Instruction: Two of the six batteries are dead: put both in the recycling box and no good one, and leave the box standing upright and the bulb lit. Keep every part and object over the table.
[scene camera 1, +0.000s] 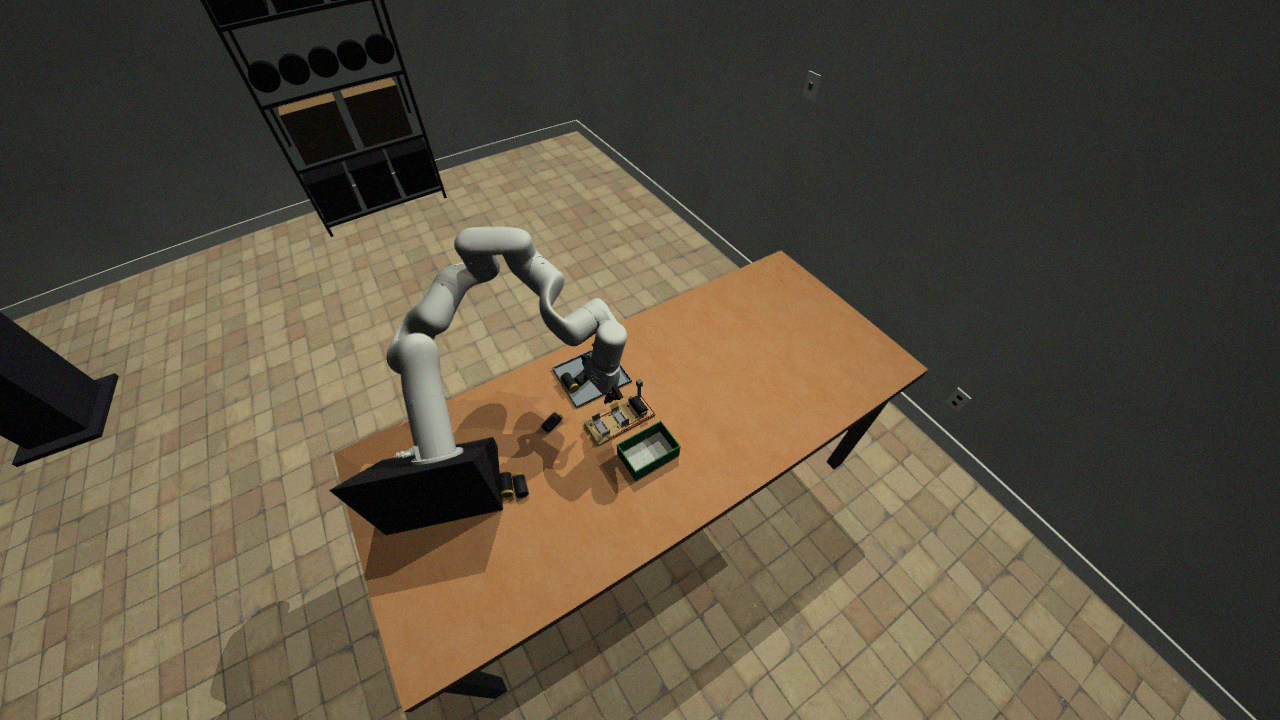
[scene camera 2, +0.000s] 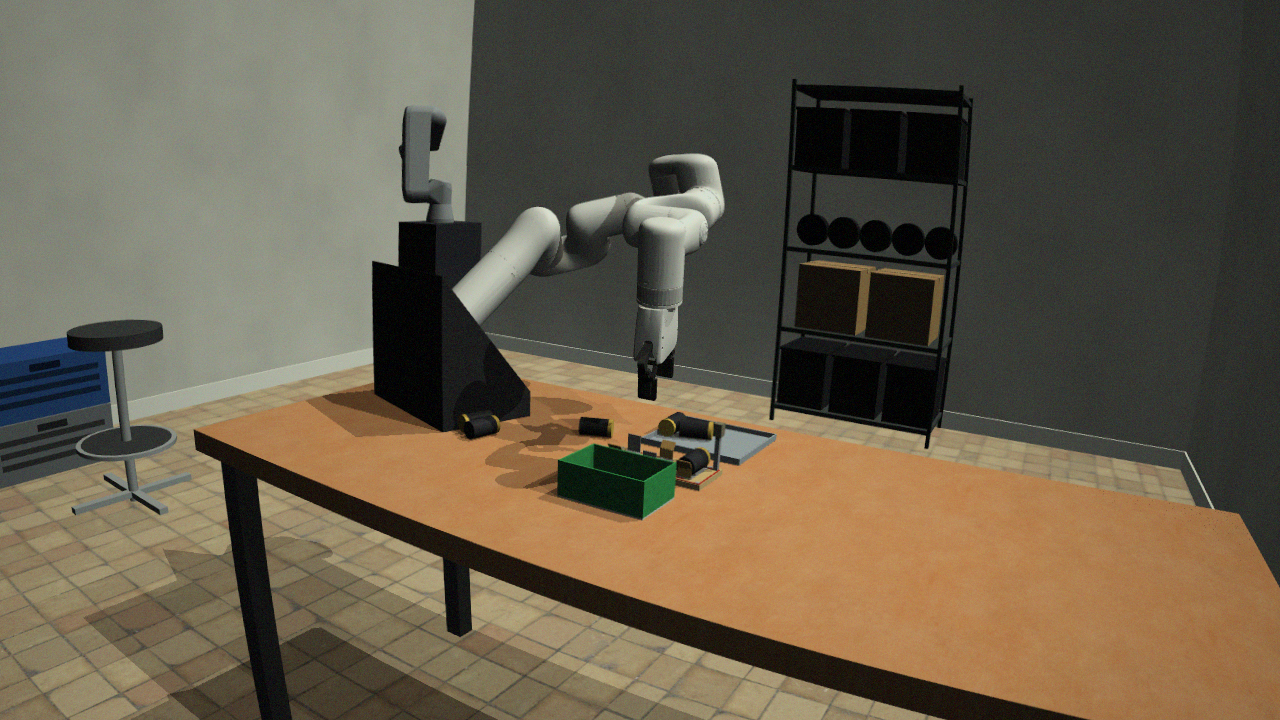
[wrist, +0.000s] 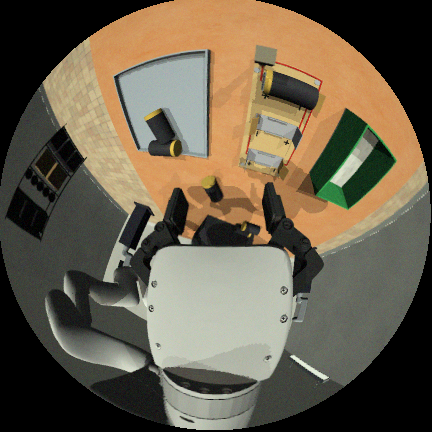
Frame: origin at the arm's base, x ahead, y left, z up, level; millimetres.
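Seen in the pictures: gripper, between the fingertips: (scene camera 1: 598, 389) (scene camera 2: 655, 387) (wrist: 222, 192); arm's base, origin of its link: (scene camera 1: 437, 458) (scene camera 2: 453, 320).
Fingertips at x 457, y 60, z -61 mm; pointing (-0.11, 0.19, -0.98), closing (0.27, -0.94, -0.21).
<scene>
Pixels of each thing's top centre, then the offset from my fingertips to it. "*": a spot on its surface instead. Level surfaces: height alone.
- green box, centre of its top: (scene camera 2: 617, 461) (wrist: 359, 177) (scene camera 1: 648, 445) dy -192, dx +67, dz -68 mm
- tan board, height of its surface: dz -118 mm
- post, a spot on its surface: (wrist: 265, 54) (scene camera 2: 719, 423) (scene camera 1: 639, 381) * dy -1, dx +131, dz -36 mm
- lone battery, centre of its top: (scene camera 2: 596, 418) (wrist: 210, 194) (scene camera 1: 551, 418) dy +27, dx -148, dz -94 mm
- grey tray, centre of its top: (scene camera 2: 710, 435) (wrist: 156, 110) (scene camera 1: 591, 373) dy +148, dx +31, dz -116 mm
My gripper (scene camera 1: 613, 395) (scene camera 2: 657, 382) (wrist: 222, 192) is open and empty, above the table between tray and base. The green box (scene camera 1: 658, 462) (scene camera 2: 592, 488) (wrist: 332, 150) stands upright; its visible floor is bare. A battery (scene camera 1: 637, 405) (scene camera 2: 691, 462) (wrist: 294, 90) lies in the end slot of the tan board (wrist: 261, 106); two other holders look empty. The post (scene camera 1: 639, 386) (scene camera 2: 718, 431) (wrist: 265, 54) stands at that end; I cannot tell whether the bulb is lit. Two black-and-yellow batteries, one (wrist: 160, 125) and another (wrist: 161, 148), lie close together in the tray. A lone battery (scene camera 1: 551, 421) (scene camera 2: 595, 427) (wrist: 213, 190) lies on the table.
Two more batteries, one (scene camera 1: 506, 484) and another (scene camera 1: 520, 486), lie beside the black arm base (scene camera 1: 429, 492) (scene camera 2: 407, 344). The grey tray (scene camera 2: 750, 445) (wrist: 175, 82) is near the table's far edge, beside the board. The post rises above the board.
</scene>
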